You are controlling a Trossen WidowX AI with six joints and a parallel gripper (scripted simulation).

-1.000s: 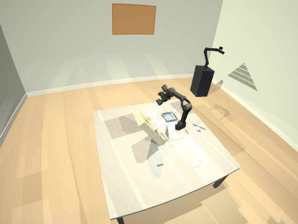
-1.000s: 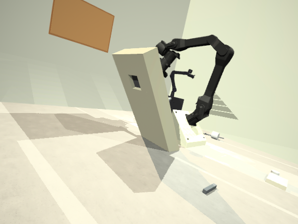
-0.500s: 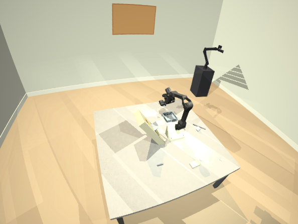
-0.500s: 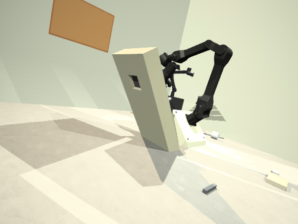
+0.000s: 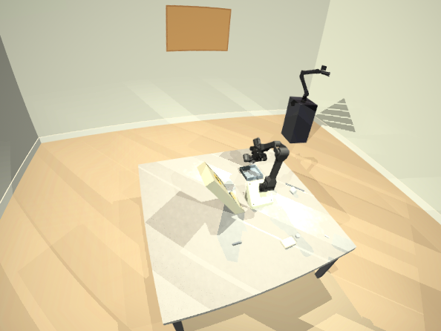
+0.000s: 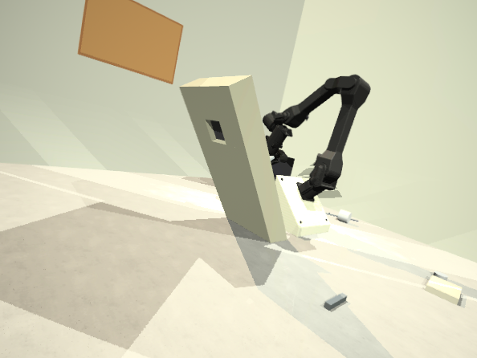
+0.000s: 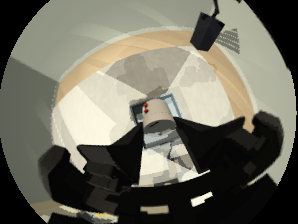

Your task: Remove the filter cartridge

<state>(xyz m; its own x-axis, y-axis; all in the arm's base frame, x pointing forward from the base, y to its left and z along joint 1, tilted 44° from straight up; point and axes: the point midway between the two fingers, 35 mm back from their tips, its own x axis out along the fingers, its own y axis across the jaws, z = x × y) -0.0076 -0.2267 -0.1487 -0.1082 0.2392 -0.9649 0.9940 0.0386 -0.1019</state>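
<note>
Right now the square grey-rimmed tray is 12 cm below my gripper tip and 1 cm behind it. Round my gripper tip: dark block (63 cm to the left, 30 cm ahead, 13 cm below); flat cream pad (70 cm to the left, 13 cm below, 3 cm behind); round filter cartridge (right at my gripper tip).
</note>
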